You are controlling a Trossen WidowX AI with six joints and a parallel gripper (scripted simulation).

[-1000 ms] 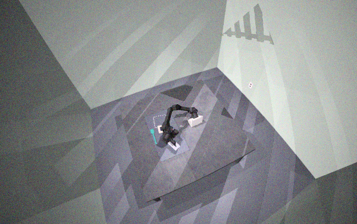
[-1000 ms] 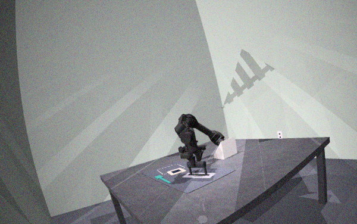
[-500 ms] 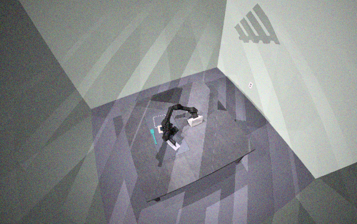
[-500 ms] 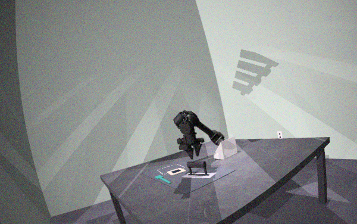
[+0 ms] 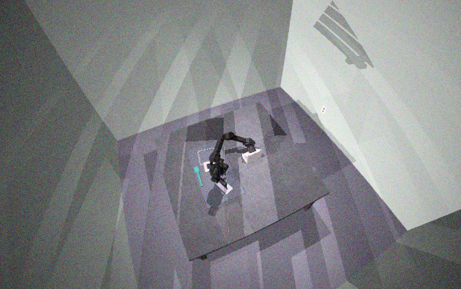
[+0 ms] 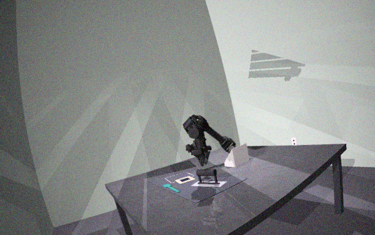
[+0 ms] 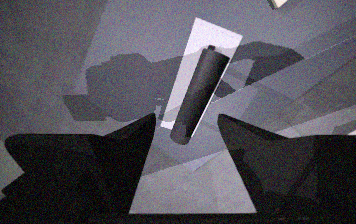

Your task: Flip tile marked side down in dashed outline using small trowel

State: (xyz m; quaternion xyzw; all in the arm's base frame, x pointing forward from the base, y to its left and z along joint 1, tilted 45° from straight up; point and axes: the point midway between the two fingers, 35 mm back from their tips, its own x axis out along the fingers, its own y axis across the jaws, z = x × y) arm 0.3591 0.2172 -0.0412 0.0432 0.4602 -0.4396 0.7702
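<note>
My gripper tip is 160 mm to the left of the dark mat, 140 mm above it and 30 mm short of it. The rest, counted from my gripper tip: teal trowel (170 mm to the right, 170 mm ahead, 110 mm below); then tile (220 mm to the right, 110 mm below, 40 mm ahead).
</note>
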